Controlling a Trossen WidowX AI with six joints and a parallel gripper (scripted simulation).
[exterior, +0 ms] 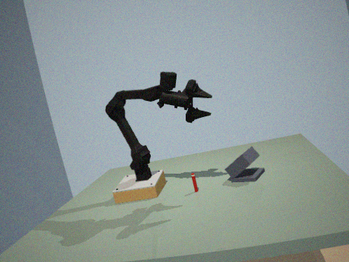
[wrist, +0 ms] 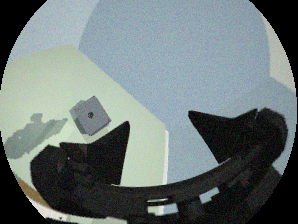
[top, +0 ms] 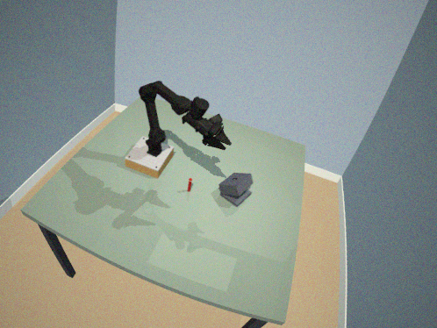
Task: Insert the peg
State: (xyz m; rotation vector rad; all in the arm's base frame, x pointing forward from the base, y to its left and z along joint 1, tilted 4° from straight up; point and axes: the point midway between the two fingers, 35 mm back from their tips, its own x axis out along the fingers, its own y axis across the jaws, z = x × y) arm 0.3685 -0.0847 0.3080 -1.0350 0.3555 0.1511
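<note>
Right now my gripper tip is 29 cm above the red peg, 14 cm past it and 1 cm to the right of it. From my gripper tip the other things lie so: grey sloped panel (28 cm below, 12 cm to the left, 6 cm ahead).
</note>
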